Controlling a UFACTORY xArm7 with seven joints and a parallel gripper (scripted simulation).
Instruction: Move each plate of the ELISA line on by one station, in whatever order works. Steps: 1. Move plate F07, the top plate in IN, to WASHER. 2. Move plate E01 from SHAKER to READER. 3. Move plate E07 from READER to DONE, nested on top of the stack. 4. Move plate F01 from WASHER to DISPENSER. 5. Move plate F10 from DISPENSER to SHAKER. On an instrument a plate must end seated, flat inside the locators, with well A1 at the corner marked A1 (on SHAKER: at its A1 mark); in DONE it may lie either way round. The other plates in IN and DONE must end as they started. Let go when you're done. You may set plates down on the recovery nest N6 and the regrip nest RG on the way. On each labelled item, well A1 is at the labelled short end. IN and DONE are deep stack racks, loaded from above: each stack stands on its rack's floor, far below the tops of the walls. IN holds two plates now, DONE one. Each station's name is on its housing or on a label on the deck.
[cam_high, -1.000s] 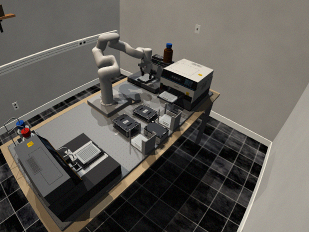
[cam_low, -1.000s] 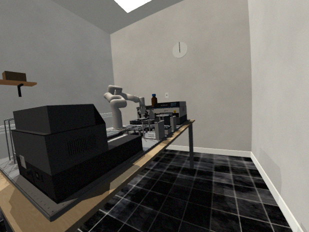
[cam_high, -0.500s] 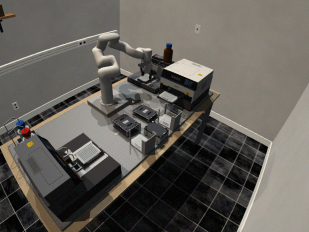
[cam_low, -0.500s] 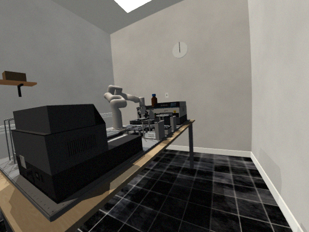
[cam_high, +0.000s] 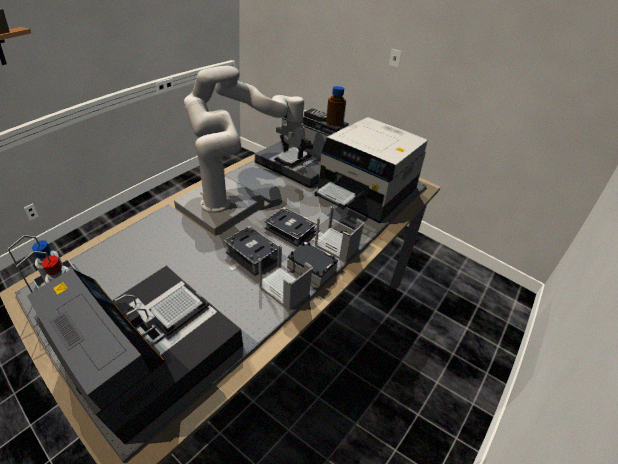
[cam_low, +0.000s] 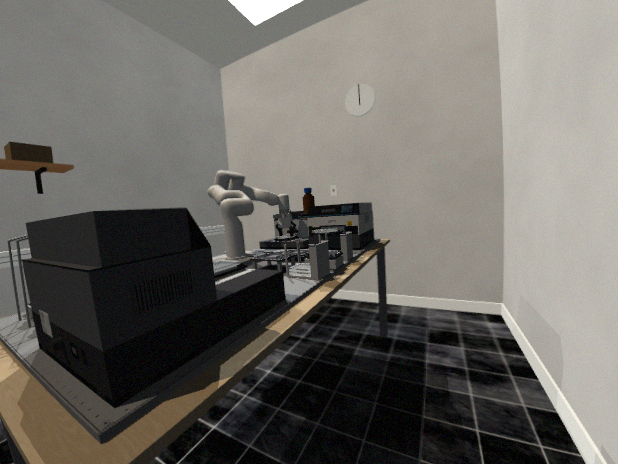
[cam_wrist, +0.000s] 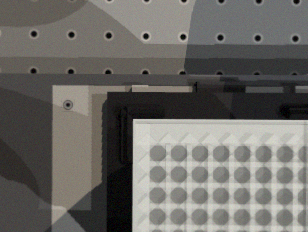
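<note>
Now: the dispenser tray 20 mm below my hand. The rest, counted from my hand: brown bottle: 210 mm above, 180 mm to the left, 110 mm ahead; N6 label: 300 mm ahead, 290 mm to the right, 80 mm below; dispenser: 180 mm to the left, 10 mm above.
</note>
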